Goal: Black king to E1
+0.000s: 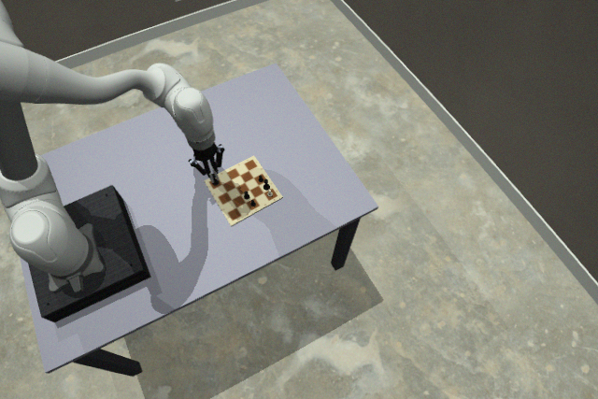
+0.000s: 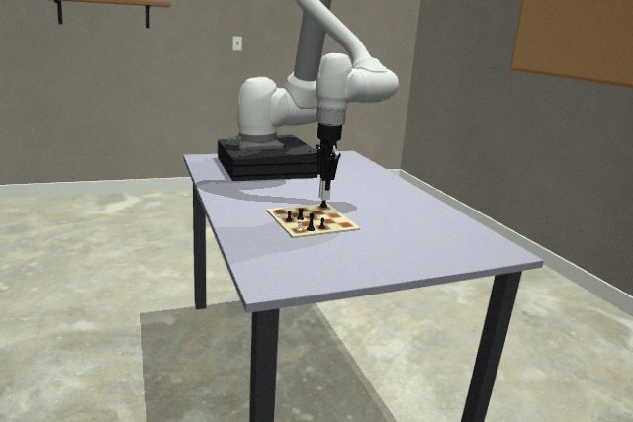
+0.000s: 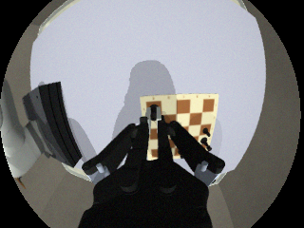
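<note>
The black king is 30 mm below my hand. Also, from my hand: chessboard: 80 mm ahead, 70 mm to the right, 70 mm below; white piece: 170 mm ahead, 130 mm to the right, 50 mm below.
</note>
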